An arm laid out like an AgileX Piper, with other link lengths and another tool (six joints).
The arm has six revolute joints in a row. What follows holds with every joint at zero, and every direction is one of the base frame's. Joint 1 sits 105.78 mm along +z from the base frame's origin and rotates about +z. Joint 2 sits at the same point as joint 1 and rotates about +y. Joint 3 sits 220.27 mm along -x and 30.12 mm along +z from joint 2 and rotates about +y. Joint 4 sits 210.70 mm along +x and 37.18 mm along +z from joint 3 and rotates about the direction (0.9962, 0, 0.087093). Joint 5 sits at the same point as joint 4 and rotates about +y. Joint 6 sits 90.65 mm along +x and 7.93 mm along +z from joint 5 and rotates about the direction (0.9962, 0, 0.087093). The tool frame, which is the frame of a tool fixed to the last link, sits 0.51 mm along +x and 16.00 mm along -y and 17.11 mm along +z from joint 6; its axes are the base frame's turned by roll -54.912, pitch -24.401 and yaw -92.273 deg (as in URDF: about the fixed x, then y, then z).
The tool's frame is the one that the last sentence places.
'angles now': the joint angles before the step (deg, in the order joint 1, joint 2, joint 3, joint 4, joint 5, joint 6). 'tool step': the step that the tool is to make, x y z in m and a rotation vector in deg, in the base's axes. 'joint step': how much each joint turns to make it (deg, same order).
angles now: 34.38 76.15 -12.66 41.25 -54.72 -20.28
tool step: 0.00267 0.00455 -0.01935 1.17 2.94 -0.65
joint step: 1.55 7.62 0.00 -0.05 -3.55 5.84
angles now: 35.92 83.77 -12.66 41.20 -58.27 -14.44
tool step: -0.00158 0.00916 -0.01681 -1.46 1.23 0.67
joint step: 3.85 7.79 0.00 1.26 -5.38 3.27
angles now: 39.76 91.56 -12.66 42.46 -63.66 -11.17
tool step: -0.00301 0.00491 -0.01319 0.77 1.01 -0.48
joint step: 3.04 5.73 -0.06 1.88 -3.66 4.41
